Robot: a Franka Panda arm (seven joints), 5 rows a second.
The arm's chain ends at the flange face. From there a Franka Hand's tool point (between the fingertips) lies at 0.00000 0.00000 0.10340 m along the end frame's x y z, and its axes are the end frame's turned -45 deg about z.
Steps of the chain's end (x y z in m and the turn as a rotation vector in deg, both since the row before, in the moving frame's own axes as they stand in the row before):
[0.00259 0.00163 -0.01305 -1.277 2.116 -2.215]
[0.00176 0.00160 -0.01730 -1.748 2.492 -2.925]
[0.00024 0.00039 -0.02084 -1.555 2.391 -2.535]
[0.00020 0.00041 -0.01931 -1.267 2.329 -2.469]
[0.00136 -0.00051 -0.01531 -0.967 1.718 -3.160]
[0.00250 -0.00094 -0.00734 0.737 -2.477 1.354]
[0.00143 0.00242 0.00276 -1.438 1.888 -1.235]
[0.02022 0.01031 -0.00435 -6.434 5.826 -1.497]
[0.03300 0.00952 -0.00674 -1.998 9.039 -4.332]
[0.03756 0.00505 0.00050 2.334 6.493 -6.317]
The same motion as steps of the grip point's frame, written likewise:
[0.00183 0.00729 -0.01315 -2.399 0.593 -2.215]
[0.00120 0.00776 -0.01745 -2.998 0.526 -2.925]
[0.00107 0.00545 -0.02097 -2.790 0.591 -2.535]
[0.00130 0.00499 -0.01942 -2.543 0.751 -2.469]
[0.00237 0.00400 -0.01537 -1.899 0.531 -3.160]
[0.00026 -0.00302 -0.00745 2.273 -1.230 1.354]
[-0.00008 0.00696 0.00267 -2.352 0.318 -1.235]
[0.00644 0.03718 -0.00553 -8.669 -0.430 -1.497]
[0.02607 0.04374 -0.00809 -7.804 4.979 -4.332]
[0.03449 0.03479 -0.00025 -2.941 6.242 -6.317]

